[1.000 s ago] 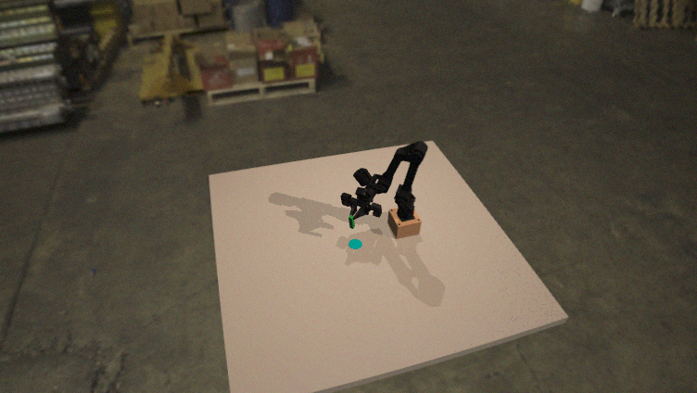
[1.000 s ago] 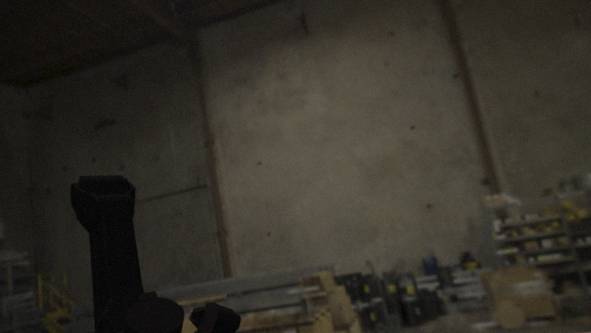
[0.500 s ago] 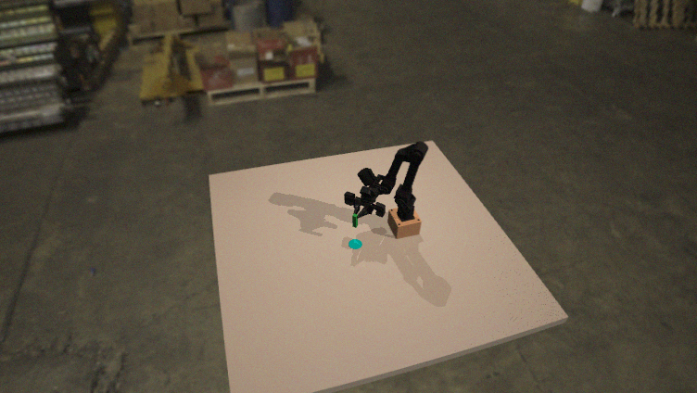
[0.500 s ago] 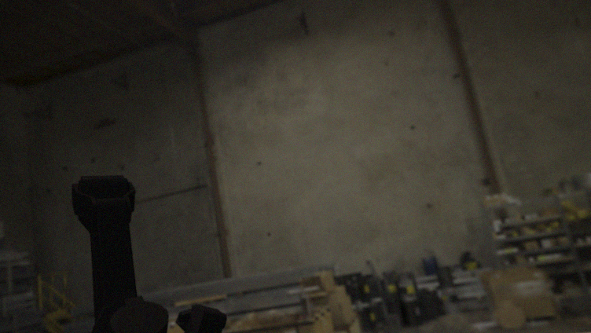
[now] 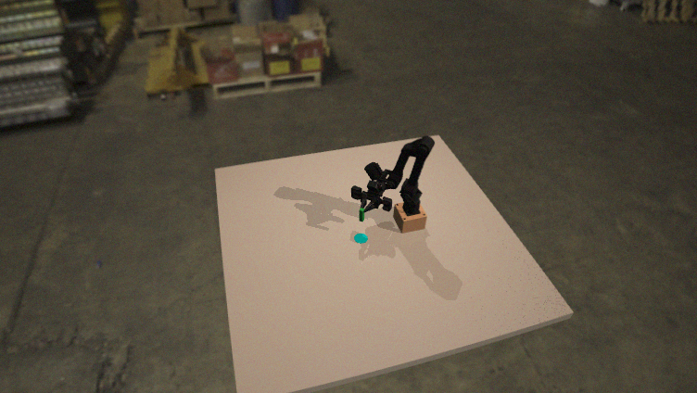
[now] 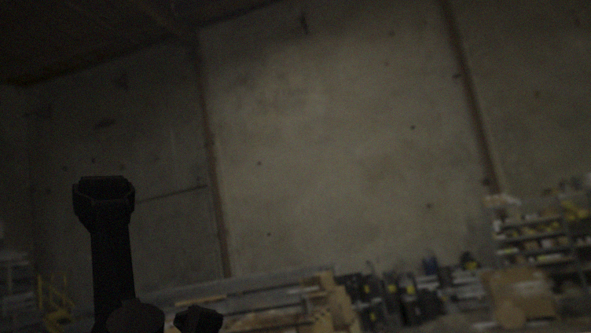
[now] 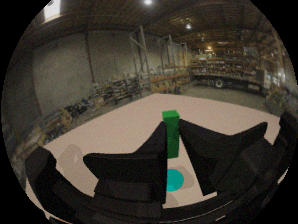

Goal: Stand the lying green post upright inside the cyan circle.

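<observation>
The cyan circle lies 160 mm below my gripper tip. Also, from my gripper tip: green post 20 mm below.
</observation>
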